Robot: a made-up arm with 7 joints. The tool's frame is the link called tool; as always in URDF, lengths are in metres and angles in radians.
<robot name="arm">
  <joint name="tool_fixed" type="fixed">
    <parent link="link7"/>
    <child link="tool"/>
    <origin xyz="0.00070 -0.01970 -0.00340" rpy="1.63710 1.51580 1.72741"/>
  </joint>
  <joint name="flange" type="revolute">
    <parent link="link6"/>
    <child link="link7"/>
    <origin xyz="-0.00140 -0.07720 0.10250" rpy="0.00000 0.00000 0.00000"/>
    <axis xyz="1 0 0"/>
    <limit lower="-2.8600" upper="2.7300"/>
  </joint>
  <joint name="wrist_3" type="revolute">
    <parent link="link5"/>
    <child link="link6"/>
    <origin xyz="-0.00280 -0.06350 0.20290" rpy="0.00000 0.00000 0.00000"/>
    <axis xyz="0 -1 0"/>
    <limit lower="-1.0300" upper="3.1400"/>
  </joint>
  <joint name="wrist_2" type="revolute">
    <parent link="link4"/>
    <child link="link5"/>
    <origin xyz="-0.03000 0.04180 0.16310" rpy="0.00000 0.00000 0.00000"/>
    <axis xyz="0 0 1"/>
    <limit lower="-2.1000" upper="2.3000"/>
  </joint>
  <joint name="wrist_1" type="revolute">
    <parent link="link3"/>
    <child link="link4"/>
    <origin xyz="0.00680 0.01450 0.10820" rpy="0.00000 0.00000 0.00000"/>
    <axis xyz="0 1 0"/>
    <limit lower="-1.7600" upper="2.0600"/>
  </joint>
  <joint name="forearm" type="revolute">
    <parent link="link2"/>
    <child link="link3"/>
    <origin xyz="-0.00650 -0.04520 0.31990" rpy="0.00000 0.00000 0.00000"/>
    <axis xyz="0 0 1"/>
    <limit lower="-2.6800" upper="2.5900"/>
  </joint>
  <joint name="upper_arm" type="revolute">
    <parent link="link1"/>
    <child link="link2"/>
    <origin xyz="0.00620 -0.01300 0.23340" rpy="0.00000 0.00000 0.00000"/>
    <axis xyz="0 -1 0"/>
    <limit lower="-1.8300" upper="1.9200"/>
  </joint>
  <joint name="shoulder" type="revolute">
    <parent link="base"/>
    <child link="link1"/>
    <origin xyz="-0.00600 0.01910 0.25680" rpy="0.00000 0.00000 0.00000"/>
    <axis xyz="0 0 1"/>
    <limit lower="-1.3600" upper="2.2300"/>
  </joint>
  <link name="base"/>
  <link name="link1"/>
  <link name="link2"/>
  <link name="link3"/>
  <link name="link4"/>
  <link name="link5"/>
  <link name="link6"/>
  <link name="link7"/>
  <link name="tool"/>
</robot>
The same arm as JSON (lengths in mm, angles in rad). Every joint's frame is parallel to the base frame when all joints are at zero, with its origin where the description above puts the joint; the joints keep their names.
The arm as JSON. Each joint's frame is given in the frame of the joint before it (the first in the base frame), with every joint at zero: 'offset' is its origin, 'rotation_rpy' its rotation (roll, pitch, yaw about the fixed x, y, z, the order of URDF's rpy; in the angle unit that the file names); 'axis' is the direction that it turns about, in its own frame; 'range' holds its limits. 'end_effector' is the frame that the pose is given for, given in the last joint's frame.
{"length_unit": "mm", "angle_unit": "rad", "chain": [{"id": "shoulder", "offset": [-6.0, 19.1, 256.8], "rotation_rpy": [0.0, 0.0, 0.0], "axis": "+z", "range": [-1.36, 2.23]}, {"id": "upper_arm", "offset": [6.2, -13.0, 233.4], "rotation_rpy": [0.0, 0.0, 0.0], "axis": "-y", "range": [-1.83, 1.92]}, {"id": "forearm", "offset": [-6.5, -45.2, 319.9], "rotation_rpy": [0.0, 0.0, 0.0], "axis": "+z", "range": [-2.68, 2.59]}, {"id": "wrist_1", "offset": [6.8, 14.5, 108.2], "rotation_rpy": [0.0, 0.0, 0.0], "axis": "+y", "range": [-1.76, 2.06]}, {"id": "wrist_2", "offset": [-30.0, 41.8, 163.1], "rotation_rpy": [0.0, 0.0, 0.0], "axis": "+z", "range": [-2.1, 2.3]}, {"id": "wrist_3", "offset": [-2.8, -63.5, 202.9], "rotation_rpy": [0.0, 0.0, 0.0], "axis": "-y", "range": [-1.03, 3.14]}, {"id": "flange", "offset": [-1.4, -77.2, 102.5], "rotation_rpy": [0.0, 0.0, 0.0], "axis": "+x", "range": [-2.86, 2.73]}], "end_effector": {"offset": [0.7, -19.7, -3.4], "rotation_rpy": [1.6371, 1.5158, 1.7274]}}
